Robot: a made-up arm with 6 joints. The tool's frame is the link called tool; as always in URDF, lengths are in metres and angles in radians. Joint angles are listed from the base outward.
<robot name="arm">
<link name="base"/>
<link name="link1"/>
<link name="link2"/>
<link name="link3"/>
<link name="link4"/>
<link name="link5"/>
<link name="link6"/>
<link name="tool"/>
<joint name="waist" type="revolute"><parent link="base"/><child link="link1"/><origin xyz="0 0 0.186" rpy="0 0 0"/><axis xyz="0 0 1"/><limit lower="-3.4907" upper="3.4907"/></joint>
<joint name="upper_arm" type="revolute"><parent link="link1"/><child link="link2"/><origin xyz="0 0 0" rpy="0 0 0"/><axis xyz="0 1 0"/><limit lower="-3.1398" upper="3.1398"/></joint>
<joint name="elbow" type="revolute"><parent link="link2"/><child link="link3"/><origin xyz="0 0 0.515" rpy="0 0 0"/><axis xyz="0 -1 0"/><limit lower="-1.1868" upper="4.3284"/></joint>
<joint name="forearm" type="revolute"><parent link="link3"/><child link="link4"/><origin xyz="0 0 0" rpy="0 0 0"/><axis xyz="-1 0 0"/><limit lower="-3.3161" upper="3.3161"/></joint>
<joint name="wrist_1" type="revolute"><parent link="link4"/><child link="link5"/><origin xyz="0.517 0 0" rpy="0 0 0"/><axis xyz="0 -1 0"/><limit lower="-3.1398" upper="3.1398"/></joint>
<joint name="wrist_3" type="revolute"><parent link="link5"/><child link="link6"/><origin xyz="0 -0.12 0" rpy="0 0 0"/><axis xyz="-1 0 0"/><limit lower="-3.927" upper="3.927"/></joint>
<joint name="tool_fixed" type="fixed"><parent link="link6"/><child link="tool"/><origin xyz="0 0 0" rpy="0 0 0"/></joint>
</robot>
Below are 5 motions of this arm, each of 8 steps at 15 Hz.
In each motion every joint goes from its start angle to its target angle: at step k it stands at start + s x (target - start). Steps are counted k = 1, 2, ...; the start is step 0. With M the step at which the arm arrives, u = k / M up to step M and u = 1 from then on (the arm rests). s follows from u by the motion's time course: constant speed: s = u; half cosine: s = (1 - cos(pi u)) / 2; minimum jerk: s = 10 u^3 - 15 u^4 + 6 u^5.
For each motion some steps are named. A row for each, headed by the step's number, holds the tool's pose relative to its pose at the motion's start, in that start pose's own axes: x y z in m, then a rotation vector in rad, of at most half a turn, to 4 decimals.
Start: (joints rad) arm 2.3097 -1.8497 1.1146 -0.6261 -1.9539 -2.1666
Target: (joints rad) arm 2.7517 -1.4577 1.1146 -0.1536 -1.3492 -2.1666
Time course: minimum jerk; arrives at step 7
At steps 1, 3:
1: 0.0000 0.0079 0.0110 0.0159 0.0041 0.0123
3: 0.0117 0.1099 0.1826 0.2377 0.0408 0.1884

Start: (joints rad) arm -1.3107 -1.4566 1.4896 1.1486 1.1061 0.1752
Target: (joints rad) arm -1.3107 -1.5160 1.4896 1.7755 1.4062 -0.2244
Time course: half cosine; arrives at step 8
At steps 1, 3, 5, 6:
1: 0.0033 -0.0024 0.0016 0.0028 -0.0156 0.0181
3: 0.0262 -0.0176 0.0137 0.0284 -0.1168 0.1575
5: 0.0571 -0.0334 0.0317 0.0804 -0.2267 0.3832
6: 0.0695 -0.0381 0.0394 0.1072 -0.2597 0.4876

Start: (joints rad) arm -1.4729 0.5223 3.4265 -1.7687 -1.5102 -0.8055
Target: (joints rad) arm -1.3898 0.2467 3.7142 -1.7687 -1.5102 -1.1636
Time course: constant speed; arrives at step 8
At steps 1, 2, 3, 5, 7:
1: 0.0052 0.0395 -0.0063 -0.0260 0.0073 0.0015
2: 0.0099 0.0779 -0.0152 -0.0521 0.0141 0.0023
3: 0.0141 0.1152 -0.0264 -0.0783 0.0202 0.0024
5: 0.0210 0.1855 -0.0554 -0.1307 0.0305 0.0006
7: 0.0263 0.2493 -0.0925 -0.1833 0.0380 -0.0035

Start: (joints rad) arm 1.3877 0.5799 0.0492 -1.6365 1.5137 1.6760
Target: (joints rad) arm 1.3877 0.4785 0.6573 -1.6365 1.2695 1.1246
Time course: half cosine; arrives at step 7
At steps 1, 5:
1: -0.0011 -0.0006 0.0184 0.0623 -0.0035 0.0141
5: -0.0232 -0.0906 0.2927 1.0142 -0.0636 0.2468

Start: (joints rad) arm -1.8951 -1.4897 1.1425 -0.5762 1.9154 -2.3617
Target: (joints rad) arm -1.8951 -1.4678 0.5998 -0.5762 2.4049 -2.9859
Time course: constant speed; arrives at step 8
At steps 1, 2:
1: -0.0279 0.0256 0.0033 0.0423 0.0110 -0.0090
2: -0.0545 0.0525 0.0047 0.0854 0.0226 -0.0206

